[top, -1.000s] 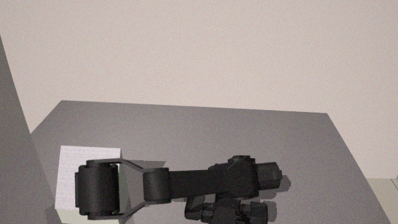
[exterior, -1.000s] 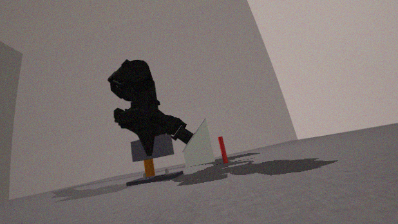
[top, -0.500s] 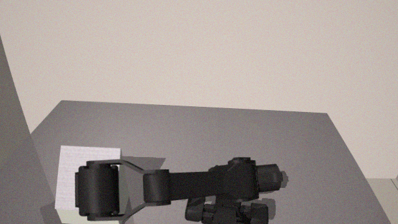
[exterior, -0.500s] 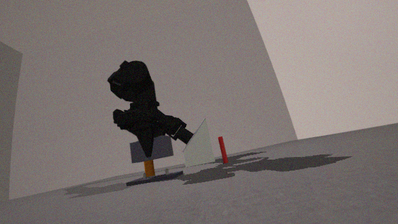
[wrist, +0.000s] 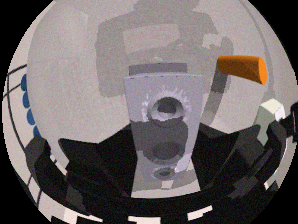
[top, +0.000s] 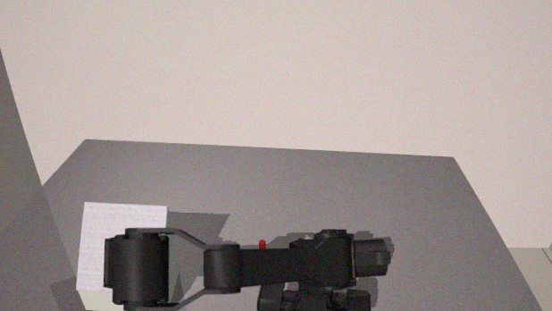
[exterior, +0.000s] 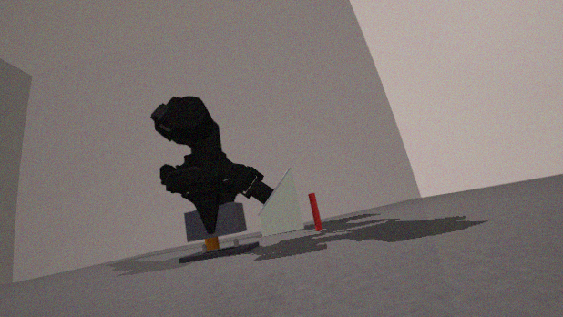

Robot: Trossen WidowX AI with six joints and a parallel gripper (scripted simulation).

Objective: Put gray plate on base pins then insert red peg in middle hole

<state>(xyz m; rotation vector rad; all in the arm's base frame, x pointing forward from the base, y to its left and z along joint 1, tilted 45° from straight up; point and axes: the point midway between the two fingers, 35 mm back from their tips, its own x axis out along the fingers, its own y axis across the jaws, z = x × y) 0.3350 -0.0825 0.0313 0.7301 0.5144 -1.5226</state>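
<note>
Right now the dark base is 3 cm below my gripper tip. The rest, counted from my gripper tip: gray plate (3 cm above); then red peg (19 cm to the left, 10 cm behind); then small orange block (11 cm behind, 5 cm to the right).
</note>
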